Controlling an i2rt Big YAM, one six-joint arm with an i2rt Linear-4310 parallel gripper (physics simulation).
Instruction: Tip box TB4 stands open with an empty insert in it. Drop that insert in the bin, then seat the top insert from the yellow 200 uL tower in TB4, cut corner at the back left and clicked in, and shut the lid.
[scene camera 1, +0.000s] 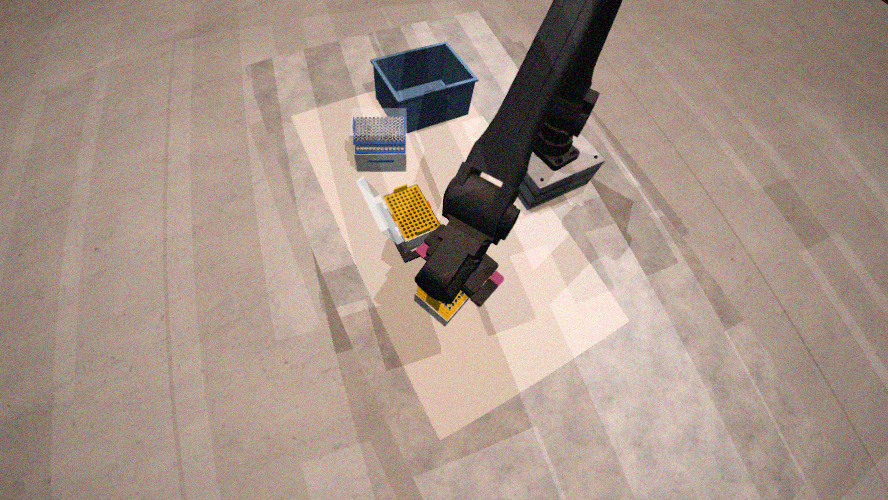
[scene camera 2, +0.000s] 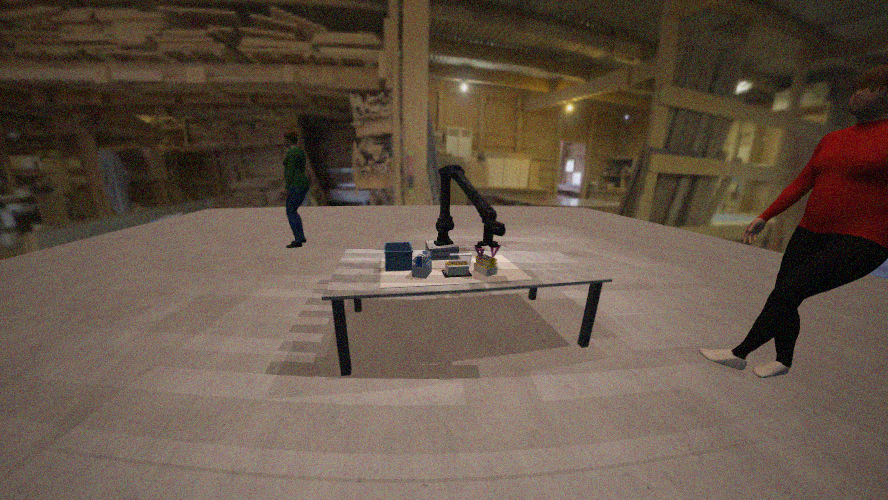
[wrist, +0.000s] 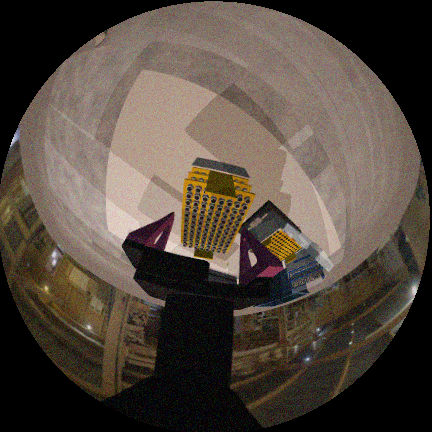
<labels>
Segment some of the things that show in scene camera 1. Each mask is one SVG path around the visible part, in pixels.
The gripper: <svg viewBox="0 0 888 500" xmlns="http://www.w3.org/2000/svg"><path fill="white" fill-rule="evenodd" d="M486 253L483 257L474 260L475 269L461 289L478 307L481 307L504 281L504 277L496 271L498 263ZM444 224L437 227L416 249L416 253L427 261L441 243L439 234L445 228Z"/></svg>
A yellow insert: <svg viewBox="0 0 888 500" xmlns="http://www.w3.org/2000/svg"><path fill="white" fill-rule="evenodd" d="M395 188L394 194L386 196L384 199L395 216L404 237L411 239L440 225L418 186L407 188L407 184Z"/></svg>
</labels>
